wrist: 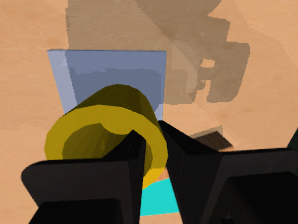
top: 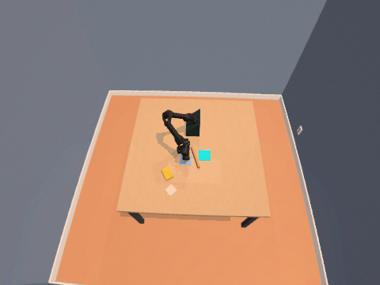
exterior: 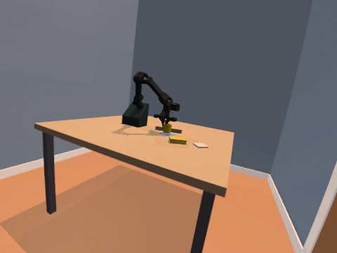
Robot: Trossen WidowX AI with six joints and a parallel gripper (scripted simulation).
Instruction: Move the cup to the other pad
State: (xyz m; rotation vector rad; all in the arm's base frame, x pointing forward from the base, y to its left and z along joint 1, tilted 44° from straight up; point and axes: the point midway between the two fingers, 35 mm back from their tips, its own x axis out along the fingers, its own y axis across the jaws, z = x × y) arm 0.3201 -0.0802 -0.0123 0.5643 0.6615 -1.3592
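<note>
Right now my gripper tip is 40 mm short of the red marble and 20 mm above it. From my gripper tip the other things lie so: thin wooden bar: 80 mm to the left, 30 mm below; then pale blue pad: 40 mm ahead, 50 mm below; then yellow cup: 20 mm ahead.
</note>
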